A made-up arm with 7 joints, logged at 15 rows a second.
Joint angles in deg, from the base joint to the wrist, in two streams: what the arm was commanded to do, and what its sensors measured. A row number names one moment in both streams.
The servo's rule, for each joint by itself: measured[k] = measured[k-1] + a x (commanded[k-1-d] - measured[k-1]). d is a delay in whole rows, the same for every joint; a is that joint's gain. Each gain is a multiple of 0.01, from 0.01 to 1. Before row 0 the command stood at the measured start. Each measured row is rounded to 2 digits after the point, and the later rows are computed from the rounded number. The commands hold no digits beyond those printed.
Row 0, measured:
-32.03, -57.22, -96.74, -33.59, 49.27, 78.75, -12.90
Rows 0 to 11, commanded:
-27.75, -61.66, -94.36, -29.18, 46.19, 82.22, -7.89
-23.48, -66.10, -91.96, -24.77, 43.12, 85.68, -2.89
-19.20, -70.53, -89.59, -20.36, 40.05, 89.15, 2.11
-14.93, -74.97, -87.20, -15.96, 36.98, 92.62, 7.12
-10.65, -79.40, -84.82, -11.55, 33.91, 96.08, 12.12
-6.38, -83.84, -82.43, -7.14, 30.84, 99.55, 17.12
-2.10, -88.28, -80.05, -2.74, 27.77, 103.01, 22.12
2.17, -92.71, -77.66, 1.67, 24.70, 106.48, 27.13
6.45, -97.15, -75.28, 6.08, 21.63, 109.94, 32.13
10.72, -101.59, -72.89, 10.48, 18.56, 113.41, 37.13
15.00, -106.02, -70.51, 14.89, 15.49, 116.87, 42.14
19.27, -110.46, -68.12, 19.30, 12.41, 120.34, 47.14
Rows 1 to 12, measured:
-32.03, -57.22, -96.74, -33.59, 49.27, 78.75, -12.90
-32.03, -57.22, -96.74, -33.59, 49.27, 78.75, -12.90
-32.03, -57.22, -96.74, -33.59, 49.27, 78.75, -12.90
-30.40, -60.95, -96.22, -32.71, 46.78, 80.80, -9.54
-27.77, -65.28, -95.28, -31.12, 43.82, 83.68, -5.08
-24.51, -69.69, -94.03, -28.97, 40.77, 86.91, -0.26
-20.87, -74.13, -92.53, -26.37, 37.70, 90.28, 4.68
-16.99, -78.56, -90.83, -23.41, 34.63, 93.70, 9.66
-12.96, -83.00, -88.98, -20.16, 31.56, 97.15, 14.66
-8.83, -87.44, -87.02, -16.68, 28.49, 100.61, 19.66
-4.65, -91.87, -84.96, -13.01, 25.42, 104.07, 24.66
-0.43, -96.31, -82.83, -9.19, 22.35, 107.53, 29.66
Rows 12 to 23, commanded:
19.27, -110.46, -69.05, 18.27, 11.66, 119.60, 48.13
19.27, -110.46, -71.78, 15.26, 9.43, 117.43, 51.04
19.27, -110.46, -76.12, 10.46, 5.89, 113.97, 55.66
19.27, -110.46, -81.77, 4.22, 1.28, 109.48, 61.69
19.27, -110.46, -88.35, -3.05, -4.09, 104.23, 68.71
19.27, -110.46, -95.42, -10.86, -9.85, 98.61, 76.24
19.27, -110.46, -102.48, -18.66, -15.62, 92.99, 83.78
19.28, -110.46, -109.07, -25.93, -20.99, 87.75, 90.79
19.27, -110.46, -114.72, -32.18, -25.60, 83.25, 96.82
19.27, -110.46, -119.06, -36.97, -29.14, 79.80, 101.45
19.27, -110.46, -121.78, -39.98, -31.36, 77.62, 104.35
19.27, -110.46, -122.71, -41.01, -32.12, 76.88, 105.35
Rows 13 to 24, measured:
3.81, -100.75, -80.64, -5.26, 19.28, 111.00, 34.66
8.06, -105.18, -78.41, -1.23, 16.21, 114.46, 39.67
12.32, -109.62, -76.15, 2.88, 13.13, 117.93, 44.67
14.96, -110.33, -74.59, 5.96, 11.94, 118.92, 46.99
16.60, -110.44, -73.97, 7.82, 9.91, 118.04, 49.70
17.61, -110.46, -74.44, 8.35, 6.65, 115.64, 53.69
18.24, -110.46, -76.05, 7.52, 2.30, 112.01, 59.05
18.63, -110.46, -78.76, 5.41, -2.88, 107.42, 65.52
18.87, -110.46, -82.43, 2.16, -8.53, 102.22, 72.70
19.02, -110.46, -86.84, -2.00, -14.27, 96.77, 80.12
19.12, -110.46, -91.73, -6.79, -19.71, 91.45, 87.27
19.18, -110.46, -96.79, -11.87, -24.48, 86.61, 93.67

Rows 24 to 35, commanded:
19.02, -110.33, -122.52, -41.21, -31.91, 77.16, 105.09
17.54, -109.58, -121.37, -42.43, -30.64, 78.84, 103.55
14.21, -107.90, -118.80, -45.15, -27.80, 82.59, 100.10
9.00, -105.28, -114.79, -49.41, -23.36, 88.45, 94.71
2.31, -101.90, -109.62, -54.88, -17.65, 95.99, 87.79
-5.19, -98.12, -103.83, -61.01, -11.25, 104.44, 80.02
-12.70, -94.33, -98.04, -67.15, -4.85, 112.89, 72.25
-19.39, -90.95, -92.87, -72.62, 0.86, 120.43, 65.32
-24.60, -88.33, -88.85, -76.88, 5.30, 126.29, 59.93
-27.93, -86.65, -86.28, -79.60, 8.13, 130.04, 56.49
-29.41, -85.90, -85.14, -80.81, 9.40, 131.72, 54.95
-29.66, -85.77, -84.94, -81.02, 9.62, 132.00, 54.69
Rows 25 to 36, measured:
19.21, -110.46, -101.69, -16.89, -28.25, 82.59, 98.88
19.23, -110.46, -106.11, -21.51, -30.77, 79.66, 102.54
19.25, -110.46, -109.76, -25.41, -31.86, 78.02, 104.42
19.16, -110.35, -112.57, -28.57, -31.90, 77.51, 104.87
18.54, -109.70, -114.51, -31.34, -30.88, 78.29, 103.99
16.89, -108.19, -115.45, -34.10, -28.39, 80.83, 101.38
13.89, -105.75, -115.30, -37.16, -24.32, 85.33, 96.91
9.49, -102.52, -114.05, -40.70, -18.92, 91.62, 90.80
3.91, -98.82, -111.80, -44.76, -12.71, 99.18, 83.58
-2.40, -95.05, -108.77, -49.24, -6.34, 107.27, 75.99
-8.86, -91.61, -105.27, -53.92, -0.51, 115.03, 68.84
-14.84, -88.85, -101.66, -58.51, 4.20, 121.67, 62.87

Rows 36 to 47, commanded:
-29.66, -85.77, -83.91, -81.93, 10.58, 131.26, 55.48
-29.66, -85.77, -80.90, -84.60, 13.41, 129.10, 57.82
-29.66, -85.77, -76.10, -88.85, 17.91, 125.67, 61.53
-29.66, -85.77, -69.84, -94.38, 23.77, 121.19, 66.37
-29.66, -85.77, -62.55, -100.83, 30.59, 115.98, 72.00
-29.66, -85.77, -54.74, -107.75, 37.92, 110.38, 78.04
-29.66, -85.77, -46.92, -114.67, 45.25, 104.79, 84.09
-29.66, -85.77, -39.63, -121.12, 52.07, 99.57, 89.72
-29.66, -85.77, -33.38, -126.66, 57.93, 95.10, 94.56
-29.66, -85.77, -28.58, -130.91, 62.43, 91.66, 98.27
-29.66, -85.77, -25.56, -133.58, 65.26, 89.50, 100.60
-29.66, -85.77, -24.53, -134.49, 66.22, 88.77, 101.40
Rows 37 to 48, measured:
-19.81, -87.00, -98.28, -62.73, 7.38, 126.61, 58.60
-23.46, -86.08, -95.39, -66.35, 9.02, 129.62, 56.15
-25.82, -85.82, -93.09, -69.28, 9.51, 131.02, 55.17
-27.28, -85.78, -91.07, -71.81, 10.38, 131.16, 55.38
-28.18, -85.77, -88.83, -74.37, 12.83, 129.94, 57.01
-28.74, -85.77, -86.03, -77.27, 16.94, 127.42, 60.04
-29.09, -85.77, -82.47, -80.69, 22.47, 123.74, 64.28
-29.31, -85.77, -78.09, -84.72, 29.05, 119.16, 69.45
-29.44, -85.77, -72.95, -89.33, 36.23, 113.98, 75.21
-29.52, -85.77, -67.22, -94.40, 43.54, 108.56, 81.16
-29.57, -85.77, -61.15, -99.74, 50.45, 103.26, 86.90
-29.60, -85.77, -55.04, -105.12, 56.51, 98.45, 92.03

